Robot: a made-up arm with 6 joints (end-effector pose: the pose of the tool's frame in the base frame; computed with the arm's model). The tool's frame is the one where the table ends.
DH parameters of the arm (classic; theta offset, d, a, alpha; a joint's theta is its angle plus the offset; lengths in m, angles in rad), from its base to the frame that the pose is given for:
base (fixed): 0.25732 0 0.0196 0
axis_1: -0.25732 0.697 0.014 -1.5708
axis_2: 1.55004 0 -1.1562 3.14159
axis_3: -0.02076 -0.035 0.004 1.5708
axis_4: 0 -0.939 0.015 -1.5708
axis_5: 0 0.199 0.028 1.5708
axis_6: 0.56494 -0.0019 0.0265 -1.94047
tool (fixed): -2.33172 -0.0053 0 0
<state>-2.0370 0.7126 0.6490 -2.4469 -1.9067 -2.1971</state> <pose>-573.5 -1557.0 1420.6 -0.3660 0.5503 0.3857 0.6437</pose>
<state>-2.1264 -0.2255 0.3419 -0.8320 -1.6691 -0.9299</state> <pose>-346.4 -427.8 2171.4 -0.0045 -0.9812 -0.0246 0.1911</pose>
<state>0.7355 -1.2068 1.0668 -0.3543 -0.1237 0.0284</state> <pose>-1052.9 -1151.5 1888.1 0.3276 0.5366 -0.5107 0.5864</pose>
Working (the frame after each row of the table, in the pose's form):
after base (fixed): 19.0 5.0 0.0 0.0000 0.0000 0.1283 0.9917
after axis_1: 29.3 14.4 697.0 -0.6598 -0.2542 0.2542 0.6598
after axis_2: -778.0 -716.1 1086.1 0.6067 0.3632 0.1378 0.6936
after axis_3: -799.2 -688.1 1088.7 -0.8761 -0.3375 -0.3212 0.1237
after axis_4: -1244.8 -1084.3 1814.3 0.6139 0.1051 0.5831 0.5216
after axis_5: -1070.5 -1165.3 1873.1 -0.8223 -0.4898 -0.2877 0.0350
after axis_6: -1051.3 -1156.4 1889.2 0.6223 -0.0897 0.3378 0.7004

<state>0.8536 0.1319 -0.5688 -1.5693 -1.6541 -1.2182</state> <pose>449.0 567.9 1130.3 0.7669 -0.0573 -0.5255 0.3638</pose>
Working (the frame after each row of the table, in the pose's form):
after base (fixed): 19.0 5.0 0.0 0.0000 0.0000 0.1283 0.9917
after axis_1: 28.2 15.5 697.0 -0.6437 -0.2927 0.2927 0.6437
after axis_2: 112.4 112.2 1846.1 0.2110 0.6749 -0.2846 0.6473
after axis_3: 84.4 133.3 1843.0 0.3836 0.1745 -0.8255 0.3754
after axis_4: 544.8 684.0 1237.6 -0.3294 -0.8796 0.3216 0.1198
after axis_5: 448.5 569.5 1103.4 -0.5248 0.5009 -0.6842 0.0753
after axis_6: 444.5 565.3 1129.4 0.2494 -0.7275 0.1274 0.6264

